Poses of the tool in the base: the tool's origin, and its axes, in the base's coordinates. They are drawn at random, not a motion.
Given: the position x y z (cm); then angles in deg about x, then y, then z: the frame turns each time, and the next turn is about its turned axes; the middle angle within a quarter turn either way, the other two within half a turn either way.
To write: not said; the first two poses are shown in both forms.
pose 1, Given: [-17.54 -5.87 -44.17 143.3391 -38.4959 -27.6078]
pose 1, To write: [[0.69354 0.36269 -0.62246 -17.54], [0.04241 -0.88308 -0.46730 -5.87], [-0.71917 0.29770 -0.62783 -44.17], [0 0 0 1]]
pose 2, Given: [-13.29 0.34 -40.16 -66.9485 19.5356 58.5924]
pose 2, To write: [[0.49112 -0.80435 0.33439 -13.29], [0.17384 0.46666 0.86718 0.34], [-0.85357 -0.36776 0.36902 -40.16], [0 0 0 1]]
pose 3, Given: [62.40 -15.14 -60.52 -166.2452 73.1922 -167.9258]
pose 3, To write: [[-0.28277 0.06049 0.95728 62.40], [0.42575 0.90222 0.06875 -15.14], [-0.85952 0.42701 -0.28087 -60.52], [0 0 0 1]]
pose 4, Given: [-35.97 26.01 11.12 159.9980 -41.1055 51.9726]
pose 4, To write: [[0.46418 -0.59354 -0.65745 -35.97], [-0.87874 -0.40174 -0.25774 26.01], [-0.11114 0.69736 -0.70805 11.12], [0 0 0 1]]
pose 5, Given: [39.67 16.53 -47.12 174.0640 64.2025 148.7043]
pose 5, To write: [[-0.37187 -0.22606 0.90034 39.67], [-0.59623 0.80155 -0.04501 16.53], [-0.71149 -0.55355 -0.43286 -47.12], [0 0 0 1]]
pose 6, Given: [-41.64 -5.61 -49.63 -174.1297 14.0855 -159.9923]
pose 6, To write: [[-0.91139 0.33186 0.24337 -41.64], [0.36374 0.92620 0.09920 -5.61], [-0.19249 0.17894 -0.96485 -49.63], [0 0 0 1]]
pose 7, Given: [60.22 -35.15 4.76 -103.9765 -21.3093 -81.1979]
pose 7, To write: [[0.14256 0.92066 -0.36340 60.22], [0.29264 0.31153 0.90405 -35.15], [0.94554 -0.23523 -0.22501 4.76], [0 0 0 1]]
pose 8, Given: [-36.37 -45.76 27.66 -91.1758 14.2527 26.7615]
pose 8, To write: [[0.86540 -0.43642 0.24620 -36.37], [-0.22902 0.09251 0.96902 -45.76], [-0.44567 -0.89498 -0.01989 27.66], [0 0 0 1]]
